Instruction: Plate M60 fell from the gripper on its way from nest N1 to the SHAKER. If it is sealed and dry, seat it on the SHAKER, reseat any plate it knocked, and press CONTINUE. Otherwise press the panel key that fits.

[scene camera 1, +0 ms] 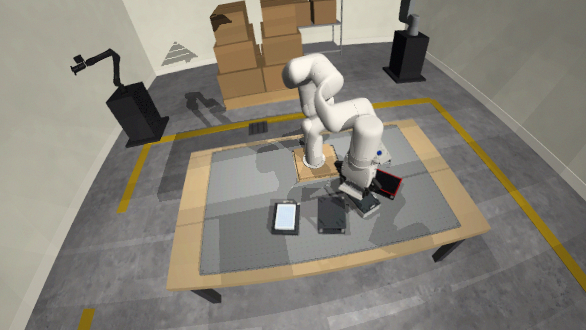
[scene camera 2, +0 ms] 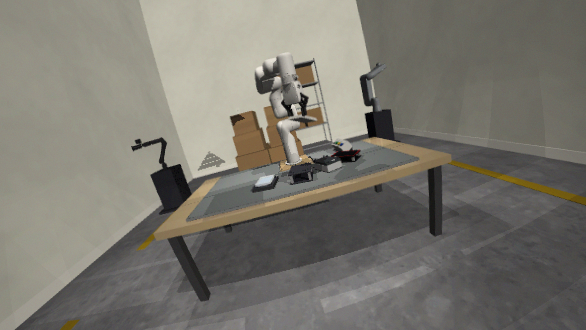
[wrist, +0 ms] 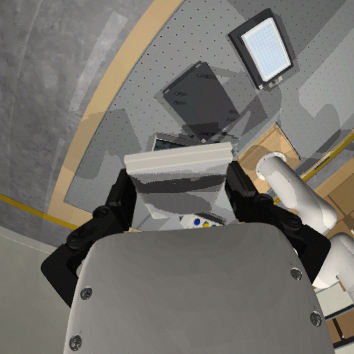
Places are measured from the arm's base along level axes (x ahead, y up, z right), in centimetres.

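Pixels of known places: gripper, between the fingertips: (scene camera 1: 353, 188) (scene camera 2: 297, 116) (wrist: 179, 177); arm's base, origin of its link: (scene camera 1: 314, 159) (scene camera 2: 293, 161) (wrist: 270, 165).
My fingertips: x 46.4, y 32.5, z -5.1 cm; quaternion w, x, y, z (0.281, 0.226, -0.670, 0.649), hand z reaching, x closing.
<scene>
For each thing: its top centre in the pictures, then the offset to it from my fingertips. "*": a spot on its surface instead.
- pale plate, centre of its top: (wrist: 184, 210) (scene camera 1: 358, 179) (scene camera 2: 301, 113) dx -2.6, dy +0.8, dz -2.5 cm
- grey device with a dark top, a spot on its surface: (scene camera 1: 366, 206) * dx -8.3, dy -28.2, dz -12.0 cm
- dark raised nest, centre of its top: (wrist: 205, 107) (scene camera 1: 331, 210) (scene camera 2: 299, 166) dx -8.8, dy -26.9, dz +4.3 cm
- white plate, centre of its top: (wrist: 269, 50) (scene camera 1: 285, 215) (scene camera 2: 264, 179) dx -12.1, dy -30.0, dz +25.2 cm
- button panel, centre of its top: (wrist: 206, 232) (scene camera 1: 378, 140) (scene camera 2: 340, 140) dx -46.5, dy -25.3, dz -32.2 cm
- red-edged dark tray, centre of its top: (scene camera 1: 384, 180) (scene camera 2: 344, 152) dx -21.7, dy -29.1, dz -26.3 cm
My gripper (scene camera 1: 361, 186) (scene camera 2: 297, 111) (wrist: 179, 177) is shut on a pale plate (scene camera 1: 351, 189) (scene camera 2: 305, 119) (wrist: 178, 159), held by opposite sides, nearly level and well above the table. Its label, seal and any wetness cannot be read. Below it is a grey device with a dark top (scene camera 1: 366, 206) (scene camera 2: 328, 164), partly hidden in the wrist view. A dark raised nest (scene camera 1: 331, 212) (scene camera 2: 301, 174) (wrist: 200, 100) stands beside it. A white plate (scene camera 1: 285, 216) (scene camera 2: 265, 180) (wrist: 267, 49) sits on a black nest. The button panel (scene camera 1: 382, 154) (scene camera 2: 342, 145) (wrist: 190, 221) is partly hidden. Station names are illegible.
A red-edged dark tray (scene camera 1: 390, 183) (scene camera 2: 348, 155) lies between the grey device and the panel. The arm's wooden base board (scene camera 1: 305, 172) (wrist: 287, 137) is behind the nests. Cartons (scene camera 1: 239, 85) (scene camera 2: 250, 145) stand beyond the table, with black pedestals (scene camera 1: 137, 115) (scene camera 1: 408, 56) on both sides.
</scene>
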